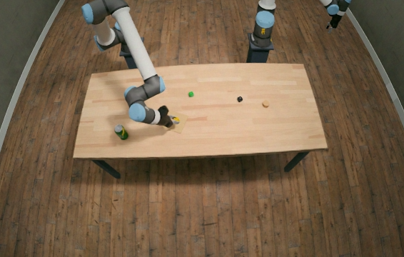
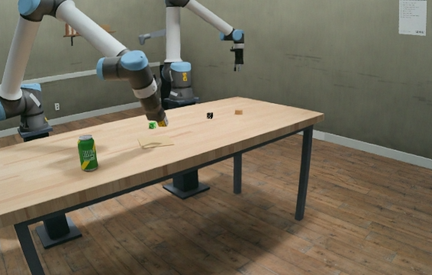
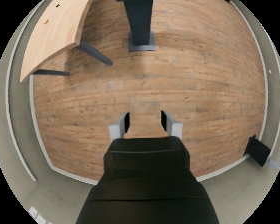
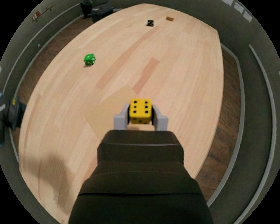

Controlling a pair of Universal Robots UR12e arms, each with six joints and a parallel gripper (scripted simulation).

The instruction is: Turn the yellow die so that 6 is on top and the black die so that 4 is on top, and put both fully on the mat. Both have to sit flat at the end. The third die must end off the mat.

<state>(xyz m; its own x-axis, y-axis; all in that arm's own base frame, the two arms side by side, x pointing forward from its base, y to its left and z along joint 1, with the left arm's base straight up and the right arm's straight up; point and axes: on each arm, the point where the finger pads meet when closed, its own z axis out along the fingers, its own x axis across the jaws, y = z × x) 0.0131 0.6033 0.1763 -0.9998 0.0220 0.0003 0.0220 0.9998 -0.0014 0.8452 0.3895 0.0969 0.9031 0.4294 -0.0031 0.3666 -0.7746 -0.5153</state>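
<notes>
Now: the yellow die 1 cm below my right hand. Round my right hand: black die: 19 cm behind, 43 cm to the left, 8 cm below; green die: 25 cm behind, 9 cm to the left, 8 cm below; tan mat: 4 cm behind, 2 cm to the right, 9 cm below.
</notes>
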